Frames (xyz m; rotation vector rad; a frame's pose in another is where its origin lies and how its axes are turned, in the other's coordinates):
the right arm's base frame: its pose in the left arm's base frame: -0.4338 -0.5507 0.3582 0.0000 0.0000 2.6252
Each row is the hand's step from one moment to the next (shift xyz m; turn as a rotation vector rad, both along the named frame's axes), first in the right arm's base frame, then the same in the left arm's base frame.
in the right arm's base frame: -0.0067 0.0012 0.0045 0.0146 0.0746 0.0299
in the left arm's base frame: 0.0052 -0.0044 0.0045 -0.0495 -0.0577 0.0299
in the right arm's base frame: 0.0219 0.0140 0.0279 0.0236 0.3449 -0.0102
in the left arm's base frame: -0.0260 -0.0014 0.0279 -0.1908 -0.2883 -0.0102
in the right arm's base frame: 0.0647 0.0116 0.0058 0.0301 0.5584 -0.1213
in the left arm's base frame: -0.0620 0.0219 0.0058 -0.3019 -0.4707 -0.1213
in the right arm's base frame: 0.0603 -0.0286 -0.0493 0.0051 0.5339 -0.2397
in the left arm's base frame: -0.0383 0.0546 -0.0493 -0.2680 -0.4618 -0.2397
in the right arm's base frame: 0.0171 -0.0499 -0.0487 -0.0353 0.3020 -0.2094
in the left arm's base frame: 0.0098 0.0518 -0.0487 -0.1184 -0.2801 -0.2094
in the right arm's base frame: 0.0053 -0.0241 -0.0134 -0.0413 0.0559 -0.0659
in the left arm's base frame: 0.0073 0.0236 -0.0134 0.0083 -0.0690 -0.0659
